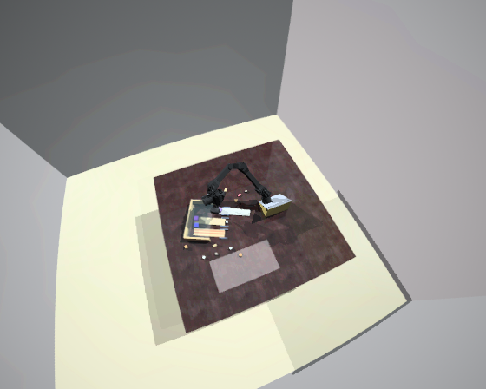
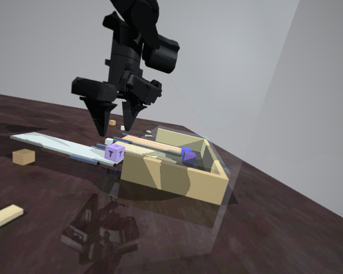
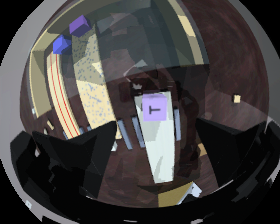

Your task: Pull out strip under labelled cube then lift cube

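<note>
The labelled cube lies 50 mm below my gripper tip. From my gripper tip the other things lie so: strip 100 mm behind, 60 mm below, 50 mm to the left.
</note>
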